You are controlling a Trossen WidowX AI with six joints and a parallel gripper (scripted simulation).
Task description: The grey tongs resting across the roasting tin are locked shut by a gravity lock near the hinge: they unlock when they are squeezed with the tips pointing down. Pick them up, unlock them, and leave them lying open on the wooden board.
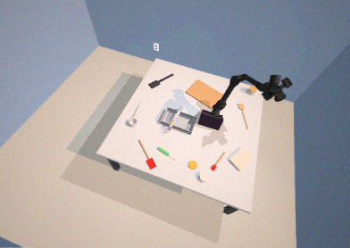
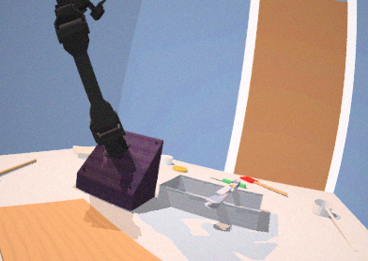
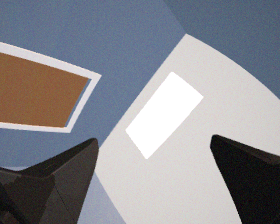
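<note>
Now: gripper tip 65 cm short of the yellow lock piece, 65 cm above it and 7 cm to the right of it. The rest, counted from my gripper tip: orange disc: 70 cm below, 38 cm ahead, 36 cm to the left; pale block: 70 cm below, 19 cm to the left, 1 cm behind; red brush: 71 cm below, 29 cm to the left, 18 cm ahead.
</note>
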